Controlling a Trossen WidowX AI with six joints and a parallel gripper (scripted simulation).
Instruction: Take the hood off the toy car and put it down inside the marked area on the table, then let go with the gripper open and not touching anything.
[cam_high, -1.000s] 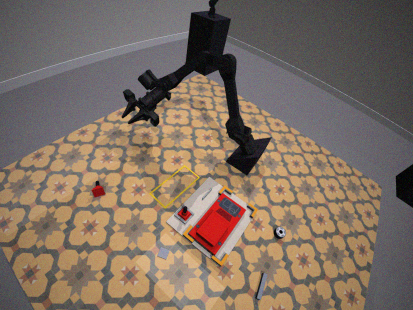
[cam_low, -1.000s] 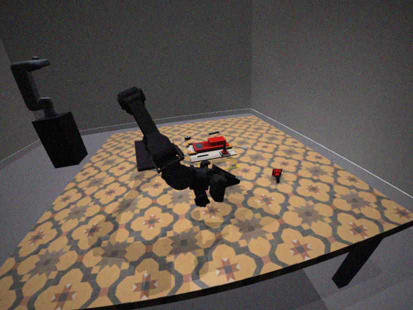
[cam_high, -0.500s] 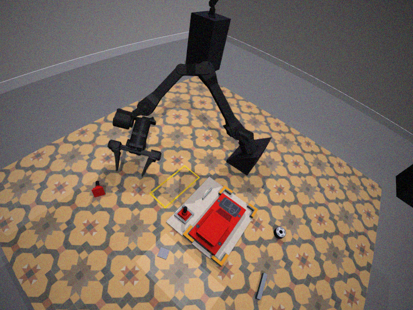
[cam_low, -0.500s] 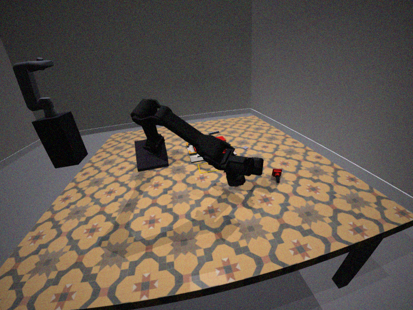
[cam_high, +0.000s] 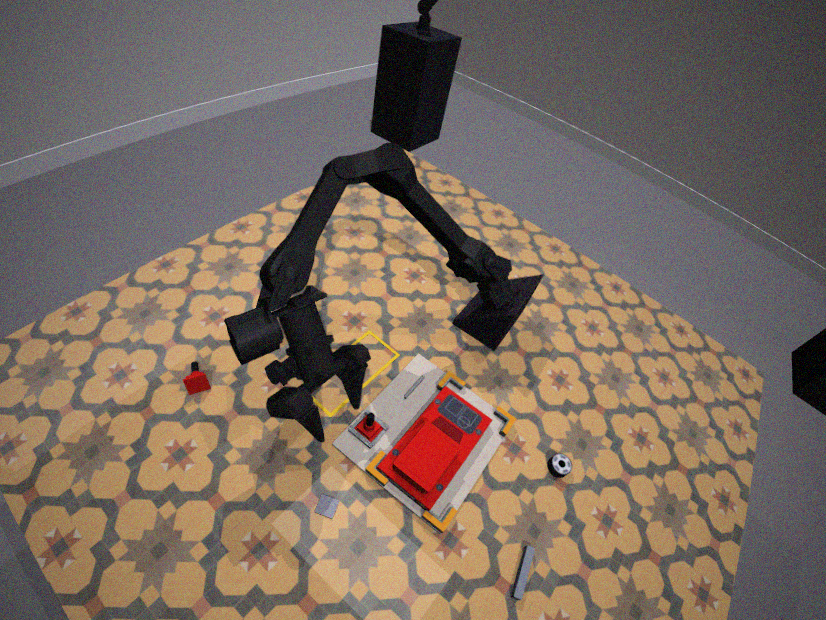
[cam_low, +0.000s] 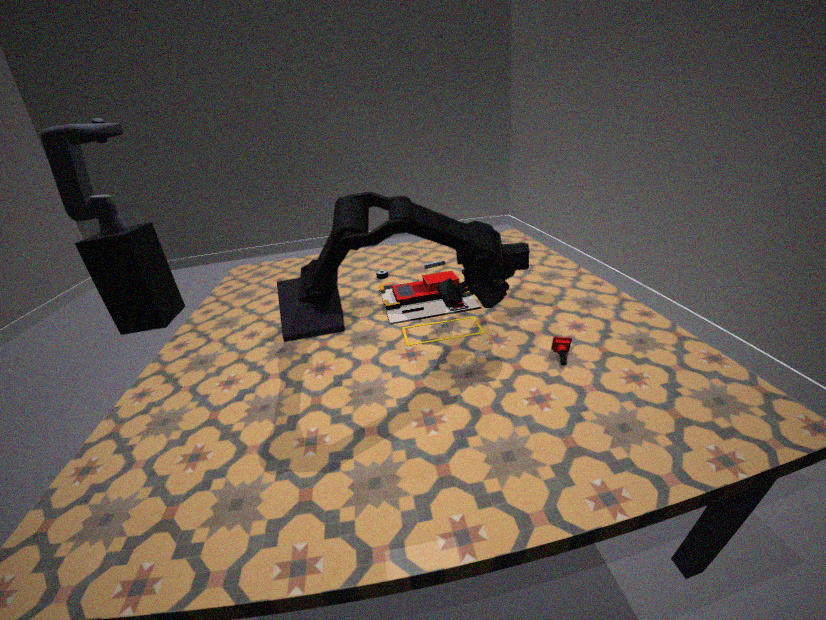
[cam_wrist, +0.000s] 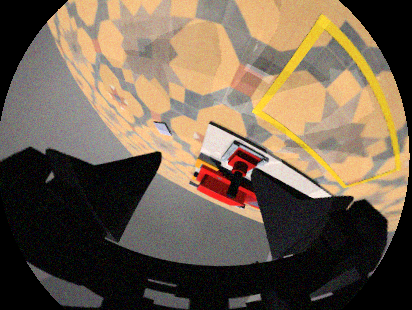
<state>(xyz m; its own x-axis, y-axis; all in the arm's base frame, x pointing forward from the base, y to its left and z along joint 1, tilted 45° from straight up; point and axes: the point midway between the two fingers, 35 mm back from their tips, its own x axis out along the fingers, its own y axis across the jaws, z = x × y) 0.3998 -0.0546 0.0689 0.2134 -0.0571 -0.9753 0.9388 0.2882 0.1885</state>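
Now: the red hood 14 cm to the left of my gripper tip, 6 cm behind it and 1 cm below it. The rest, counted from my gripper tip: grey bar: 36 cm to the left, 4 cm below, 2 cm behind; black-and-white wheel: 33 cm to the left, 21 cm behind, 4 cm below; grey square: 10 cm ahead, 7 cm to the left, 5 cm below.
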